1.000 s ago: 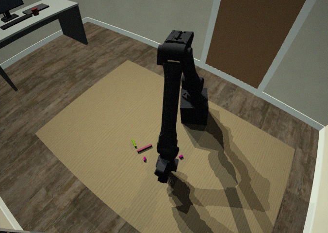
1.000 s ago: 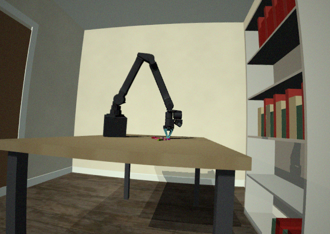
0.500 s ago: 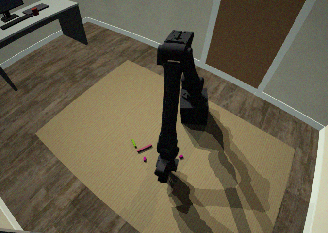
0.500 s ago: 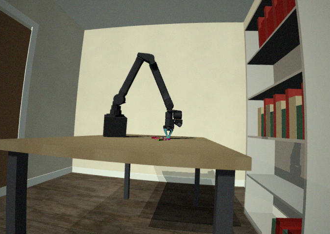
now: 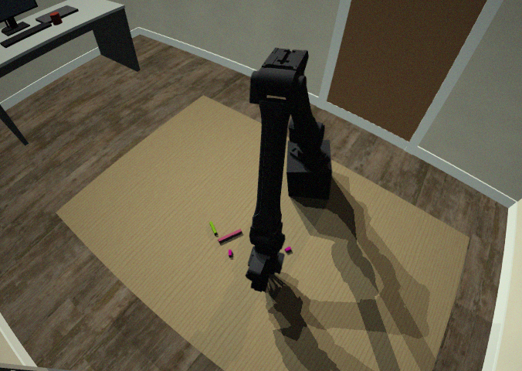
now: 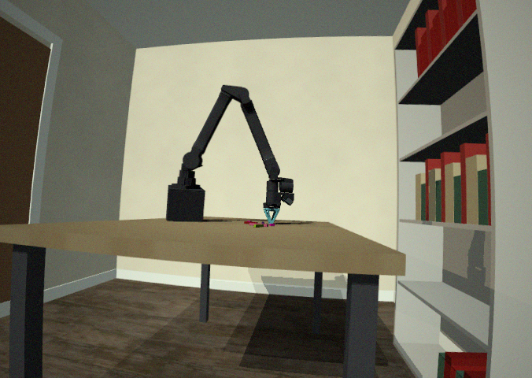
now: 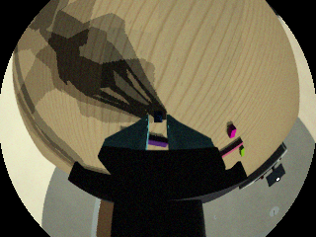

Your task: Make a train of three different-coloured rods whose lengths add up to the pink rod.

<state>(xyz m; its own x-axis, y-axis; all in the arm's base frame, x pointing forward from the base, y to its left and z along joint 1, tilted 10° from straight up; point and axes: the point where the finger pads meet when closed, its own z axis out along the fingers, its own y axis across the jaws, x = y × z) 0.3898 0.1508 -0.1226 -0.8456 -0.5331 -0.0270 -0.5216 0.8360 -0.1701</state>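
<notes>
Right now the blue rod is 1 cm below my hand. The rest, counted from my hand: red rod (7 cm behind, 7 cm to the right, 1 cm below); then pink rod (17 cm to the right, 1 cm below); then purple rod (4 cm behind, 1 cm to the right, 1 cm below).
</notes>
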